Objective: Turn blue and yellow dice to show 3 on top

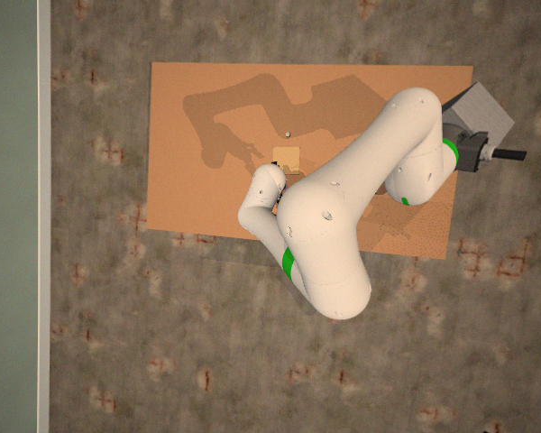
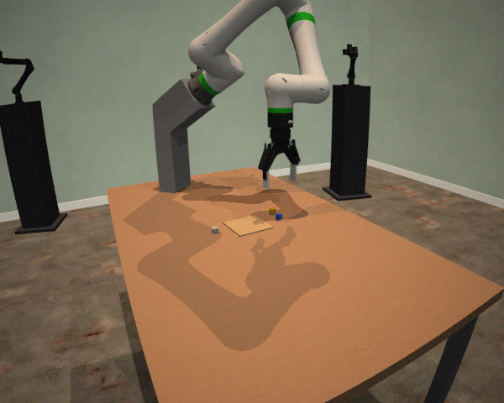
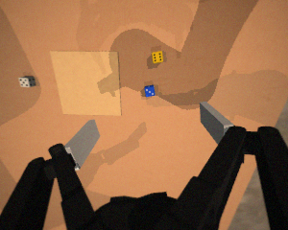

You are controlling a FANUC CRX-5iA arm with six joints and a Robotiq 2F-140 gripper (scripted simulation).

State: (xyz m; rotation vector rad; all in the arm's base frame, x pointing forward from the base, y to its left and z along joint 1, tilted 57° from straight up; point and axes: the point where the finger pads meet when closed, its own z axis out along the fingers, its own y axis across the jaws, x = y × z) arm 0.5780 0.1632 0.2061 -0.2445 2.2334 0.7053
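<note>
Now: the blue die 14 cm below my hand and 1 cm behind it. From my hand the other things lie so: yellow die (14 cm below, 8 cm behind, 1 cm to the right); white die (26 cm to the right, 14 cm below, 6 cm ahead); tan mat (15 cm below, 13 cm to the right, 3 cm ahead).
</note>
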